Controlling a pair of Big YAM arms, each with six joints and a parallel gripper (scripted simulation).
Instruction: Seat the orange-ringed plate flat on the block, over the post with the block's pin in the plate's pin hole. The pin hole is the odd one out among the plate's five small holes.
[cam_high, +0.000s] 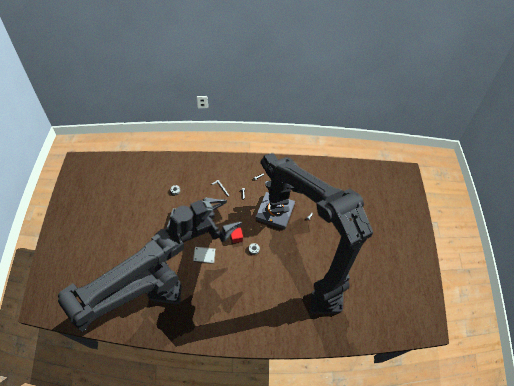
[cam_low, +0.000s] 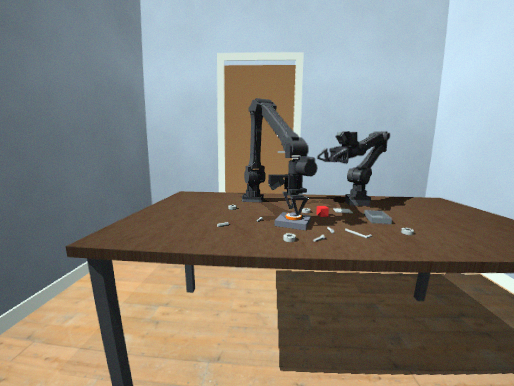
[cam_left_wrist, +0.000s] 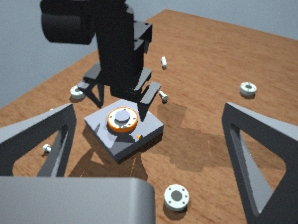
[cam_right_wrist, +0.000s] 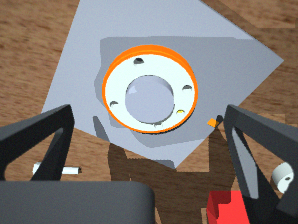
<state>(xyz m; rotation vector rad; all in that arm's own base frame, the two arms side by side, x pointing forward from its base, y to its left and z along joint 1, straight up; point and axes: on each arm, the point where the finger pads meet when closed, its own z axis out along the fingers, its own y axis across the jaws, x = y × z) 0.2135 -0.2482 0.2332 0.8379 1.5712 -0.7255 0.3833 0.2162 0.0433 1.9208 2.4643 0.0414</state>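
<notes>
Now: right hand 30 mm past the grey block, 10 mm to the right of it and 40 mm above it. Round my right hand: red cube 130 mm behind, 140 mm to the left, 40 mm below; then grey tray 90 mm behind, 380 mm to the left, 50 mm below.
</notes>
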